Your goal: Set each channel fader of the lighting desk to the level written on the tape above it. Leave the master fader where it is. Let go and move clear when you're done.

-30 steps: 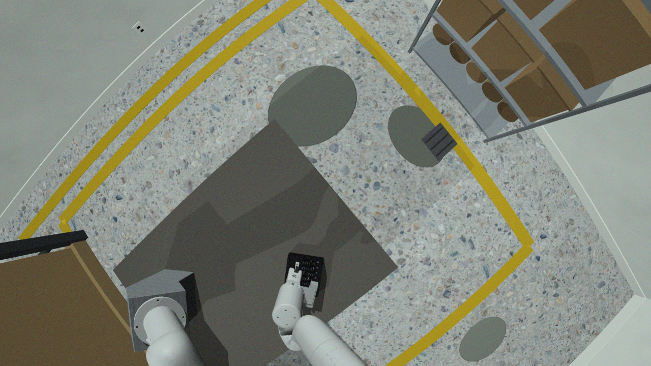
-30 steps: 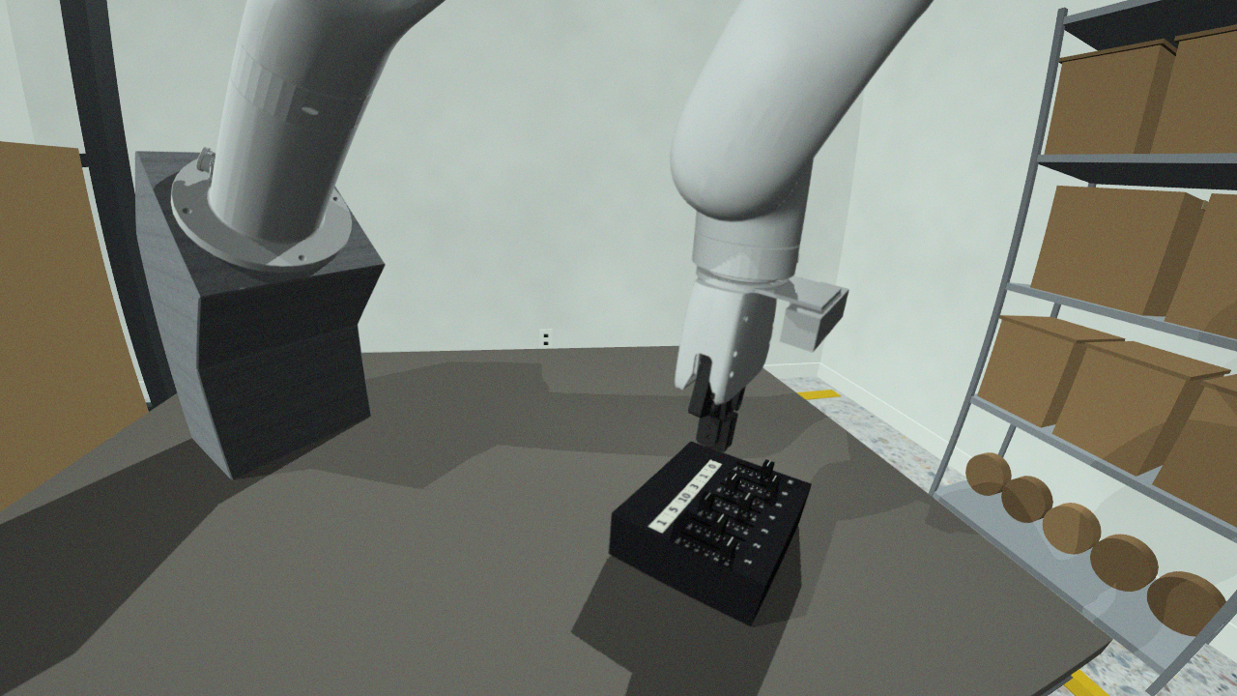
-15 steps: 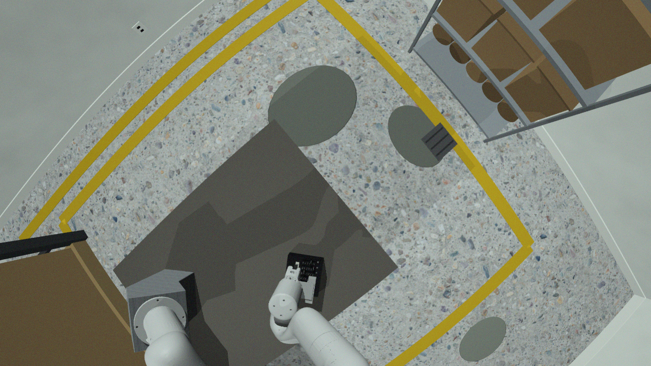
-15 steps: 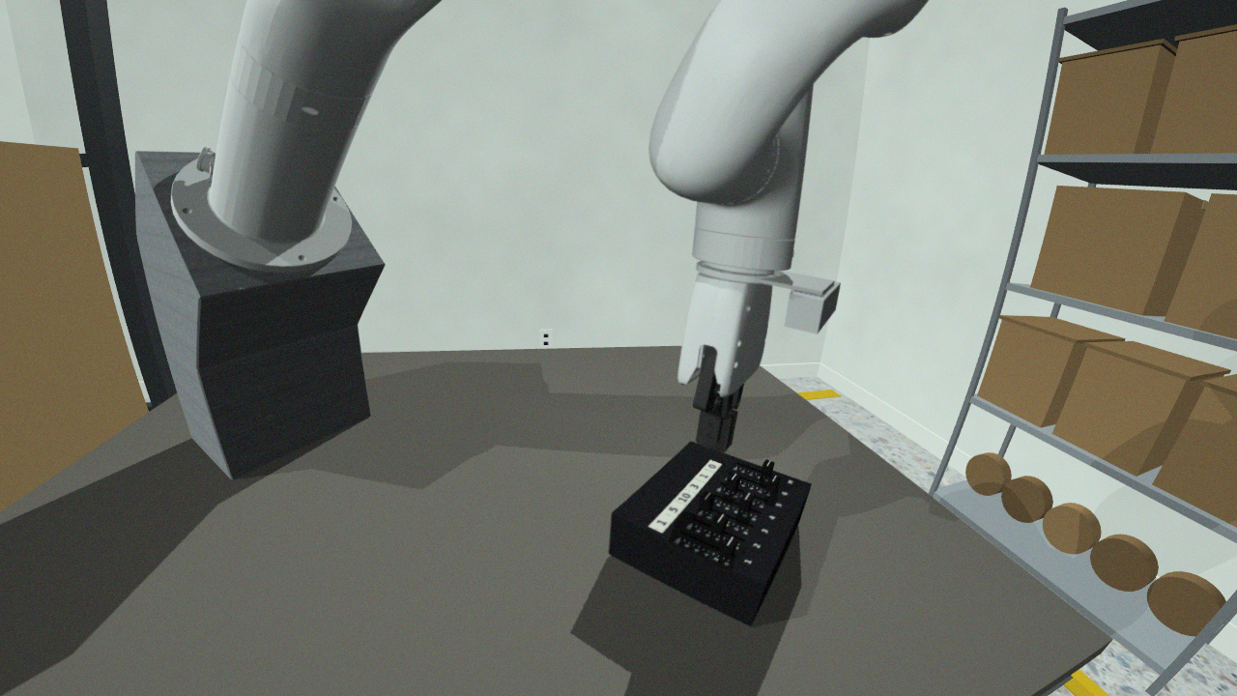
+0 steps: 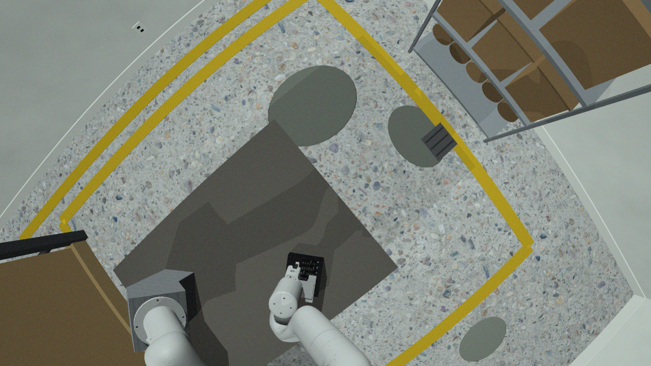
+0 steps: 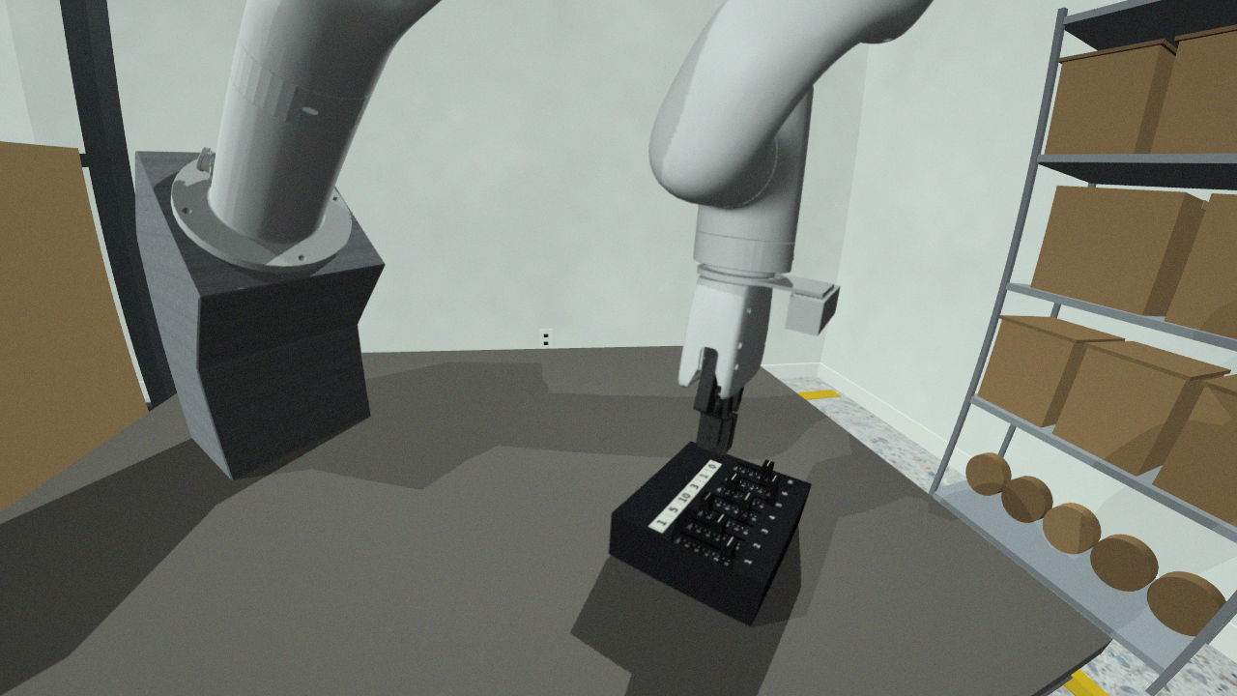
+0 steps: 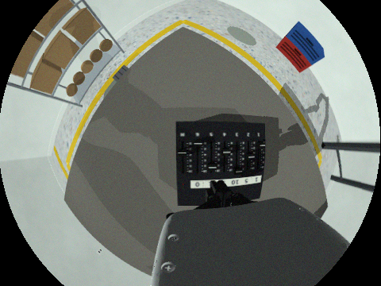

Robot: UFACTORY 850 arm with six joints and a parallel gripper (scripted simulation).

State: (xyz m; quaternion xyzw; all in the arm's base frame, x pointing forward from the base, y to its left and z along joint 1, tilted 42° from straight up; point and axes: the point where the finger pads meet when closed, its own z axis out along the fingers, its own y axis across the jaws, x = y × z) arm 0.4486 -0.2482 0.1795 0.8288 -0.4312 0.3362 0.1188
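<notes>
Right now my hand is 6 cm short of the fader knob, 5 cm above it and 2 cm to the left of it.
</notes>
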